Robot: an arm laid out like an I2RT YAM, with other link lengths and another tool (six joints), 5 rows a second.
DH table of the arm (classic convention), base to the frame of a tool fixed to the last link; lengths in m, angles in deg. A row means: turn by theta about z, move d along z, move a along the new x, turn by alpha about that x. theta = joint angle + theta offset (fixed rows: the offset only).
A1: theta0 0; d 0.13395; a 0.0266; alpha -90
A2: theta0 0; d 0; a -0.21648; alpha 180
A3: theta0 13.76; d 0; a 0.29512; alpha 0
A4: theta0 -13.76; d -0.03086; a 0.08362; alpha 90
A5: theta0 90; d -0.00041; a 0; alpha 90
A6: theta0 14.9; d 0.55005; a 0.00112; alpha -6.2
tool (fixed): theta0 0; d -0.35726; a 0; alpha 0
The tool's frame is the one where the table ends.
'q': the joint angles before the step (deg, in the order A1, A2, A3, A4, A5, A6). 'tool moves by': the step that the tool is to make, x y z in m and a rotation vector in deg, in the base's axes. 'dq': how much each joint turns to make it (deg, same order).
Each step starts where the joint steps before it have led.
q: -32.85, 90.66, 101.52, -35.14, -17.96, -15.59
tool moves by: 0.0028, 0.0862, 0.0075, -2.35, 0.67, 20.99
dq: 2.08, 0.00, 3.25, -7.75, -15.93, -11.69
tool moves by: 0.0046, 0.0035, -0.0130, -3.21, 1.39, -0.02
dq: 1.28, 0.07, -1.22, 0.18, 2.84, -2.83
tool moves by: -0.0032, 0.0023, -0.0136, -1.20, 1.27, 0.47
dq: 0.09, -1.29, -2.84, 0.06, 0.53, -1.89
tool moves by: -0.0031, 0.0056, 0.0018, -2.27, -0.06, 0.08
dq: 0.79, -1.42, -1.03, 0.02, 1.62, -1.50
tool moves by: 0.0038, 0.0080, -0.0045, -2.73, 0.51, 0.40
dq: 1.64, -0.14, -0.58, 0.41, 2.43, -1.85
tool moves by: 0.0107, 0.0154, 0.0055, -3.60, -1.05, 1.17
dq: 2.83, 0.81, 0.92, 1.65, 2.84, -1.75
